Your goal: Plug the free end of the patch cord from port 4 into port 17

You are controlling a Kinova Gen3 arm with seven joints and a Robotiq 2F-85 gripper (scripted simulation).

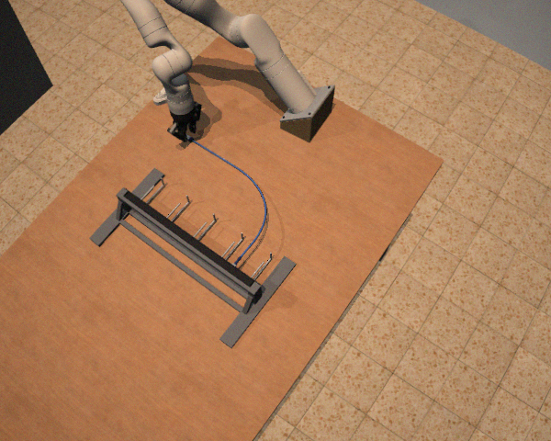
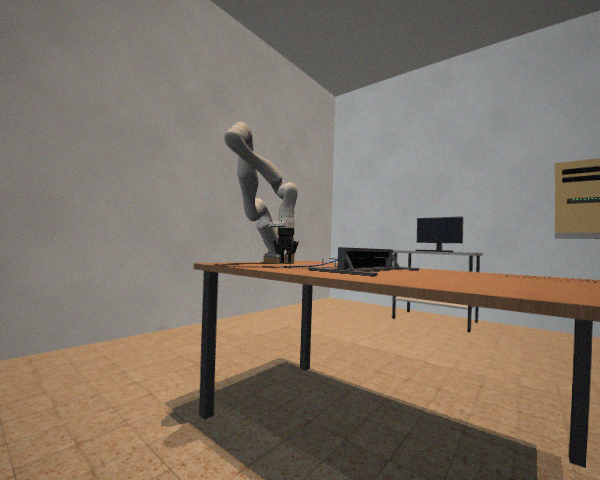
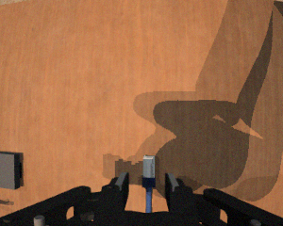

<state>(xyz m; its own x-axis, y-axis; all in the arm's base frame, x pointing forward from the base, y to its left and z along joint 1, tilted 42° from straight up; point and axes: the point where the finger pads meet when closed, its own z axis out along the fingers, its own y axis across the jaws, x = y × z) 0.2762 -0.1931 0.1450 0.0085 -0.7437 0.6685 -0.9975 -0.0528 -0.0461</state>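
My gripper is now 30 mm above the plug and 10 mm to the left of it.
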